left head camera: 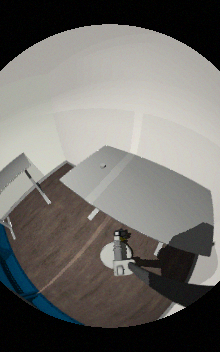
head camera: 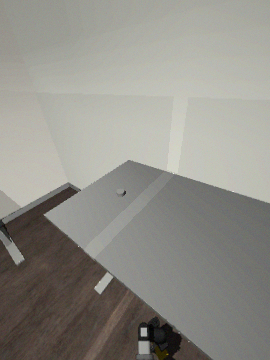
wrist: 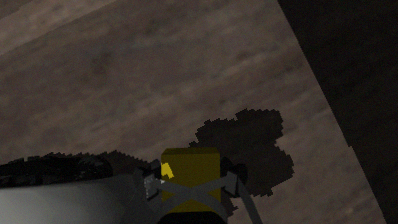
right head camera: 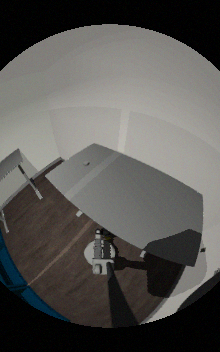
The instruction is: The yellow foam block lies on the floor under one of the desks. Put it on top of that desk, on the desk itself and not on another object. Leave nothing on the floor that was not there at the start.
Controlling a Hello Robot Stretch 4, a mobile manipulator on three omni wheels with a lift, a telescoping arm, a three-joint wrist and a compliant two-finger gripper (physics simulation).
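Note:
The yellow foam block is between the two fingertips of my gripper, which is shut on it. In the wrist view the block is upright in front of the floor, with a dark shadow beside it. The grey desk stands against the wall. In the head view my gripper is at the bottom, over the floor just outside the desk's front edge. In the left head view it also shows outside that edge. Its exact height against the desk top I cannot tell.
A small round grey object is on the desk's far left part. A white desk foot sticks out below the front edge. Another desk stands at the left. Something blue is at the lower left.

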